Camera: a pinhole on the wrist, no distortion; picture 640 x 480 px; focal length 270.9 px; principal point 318.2 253.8 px. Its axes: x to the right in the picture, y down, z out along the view. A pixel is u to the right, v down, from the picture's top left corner.
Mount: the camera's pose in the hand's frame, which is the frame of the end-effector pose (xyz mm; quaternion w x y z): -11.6 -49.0 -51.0 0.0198 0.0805 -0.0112 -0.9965
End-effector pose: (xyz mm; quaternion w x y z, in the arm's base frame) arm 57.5 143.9 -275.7 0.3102 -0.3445 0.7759 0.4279
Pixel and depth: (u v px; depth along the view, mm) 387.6 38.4 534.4
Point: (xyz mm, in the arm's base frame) -22.1 750.8 -107.4
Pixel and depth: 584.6 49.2 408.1
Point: 185.9 619.0 89.7
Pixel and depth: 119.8 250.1 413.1
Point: 25.9 430.9 -635.6
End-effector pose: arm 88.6 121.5 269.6 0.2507 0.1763 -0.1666 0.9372
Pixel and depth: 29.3 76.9 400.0
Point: -208.7 -97.4 712.8
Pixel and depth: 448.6 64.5 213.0
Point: 194.2 -78.4 306.8
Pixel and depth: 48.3 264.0 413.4
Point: -52.9 119.5 788.0
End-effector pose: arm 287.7 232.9 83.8 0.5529 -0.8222 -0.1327 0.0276
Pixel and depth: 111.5 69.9 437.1
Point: 483.6 580.6 -304.3
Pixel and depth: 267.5 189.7 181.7
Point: 253.4 350.7 32.6
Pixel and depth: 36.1 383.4 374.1
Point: 482.8 731.8 154.5
